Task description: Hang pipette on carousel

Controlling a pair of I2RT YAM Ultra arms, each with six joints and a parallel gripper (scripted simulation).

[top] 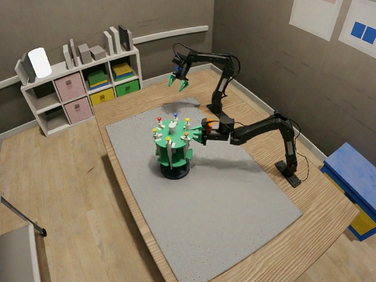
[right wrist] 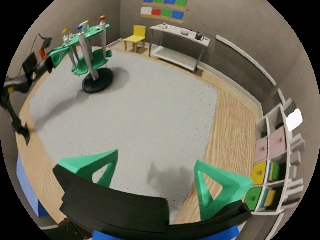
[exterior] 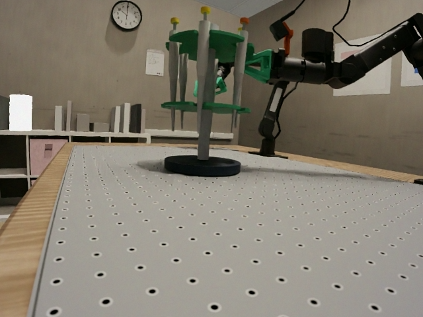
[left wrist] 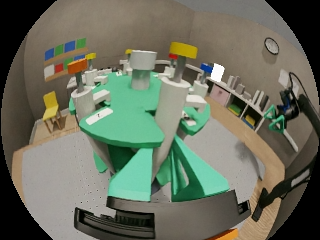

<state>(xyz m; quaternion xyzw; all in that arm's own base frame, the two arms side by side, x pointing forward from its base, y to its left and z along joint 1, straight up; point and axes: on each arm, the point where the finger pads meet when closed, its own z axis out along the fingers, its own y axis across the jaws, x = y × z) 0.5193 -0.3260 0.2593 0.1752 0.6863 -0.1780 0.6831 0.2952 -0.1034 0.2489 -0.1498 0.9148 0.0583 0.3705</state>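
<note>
Now: left hand 10 mm to the left of the hand pipette and 20 mm above it.
</note>
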